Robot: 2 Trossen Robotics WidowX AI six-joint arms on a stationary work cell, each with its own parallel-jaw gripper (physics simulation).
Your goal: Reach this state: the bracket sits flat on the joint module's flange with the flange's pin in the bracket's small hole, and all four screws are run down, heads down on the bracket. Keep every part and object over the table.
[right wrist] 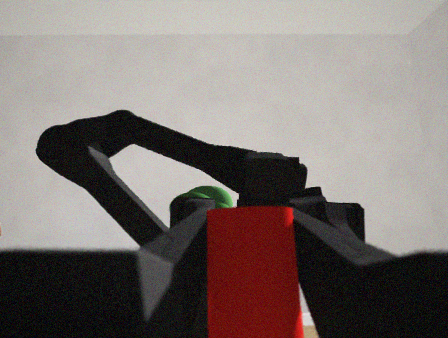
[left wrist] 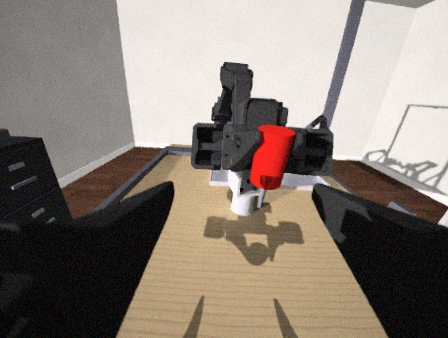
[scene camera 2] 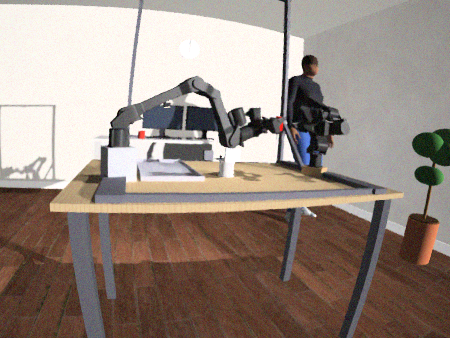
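Pixels of known places: left gripper, fingertip midpoint: (left wrist: 243,189) (scene camera 2: 297,125); right gripper, fingertip midpoint: (right wrist: 246,217) (left wrist: 279,137) (scene camera 2: 283,118); left arm's base at its link origin: (scene camera 2: 314,166); right arm's base at its link origin: (scene camera 2: 118,146).
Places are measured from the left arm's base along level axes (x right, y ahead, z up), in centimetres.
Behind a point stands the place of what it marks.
Note:
The white joint module (scene camera 2: 226,169) @(x 22.0, y 42.4, z -0.8 cm) (left wrist: 242,204) @(x 21.5, y 38.1, z -0.7 cm) stands upright on the table. A pale piece with dark spots (left wrist: 245,184) @(x 24.4, y 40.8, z 2.9 cm) shows at its top in the left wrist view; I cannot tell whether it is the bracket or how it sits. The pin and the screws cannot be made out. My right gripper (scene camera 2: 280,124) @(x 9.3, y 22.5, z 20.6 cm) is shut on the red handle of a screwdriver (left wrist: 272,157) @(x 9.1, y 22.7, z 18.7 cm) (right wrist: 252,270) @(x 11.5, y 25.1, z 19.1 cm), held above the table; its thin shaft points down beside the module in the left wrist view. My left gripper (left wrist: 243,189) @(x 3.6, y 20.3, z 18.3 cm) is open and empty, raised at the right of the scene view and facing the right gripper.
A light grey tray (scene camera 2: 197,178) @(x 23.6, y 57.1, z -2.8 cm) (left wrist: 218,179) @(x 26.6, y 56.5, z -3.4 cm) lies on the table behind the module in the left wrist view. A grey frame rail (scene camera 2: 240,195) @(x 0.0, y 67.3, z -2.2 cm) runs along the table's edge, with upright posts (scene camera 2: 286,65) @(x 26.8, y -19.0, z 54.2 cm) at the back. A person (scene camera 2: 306,92) stands behind the left arm.

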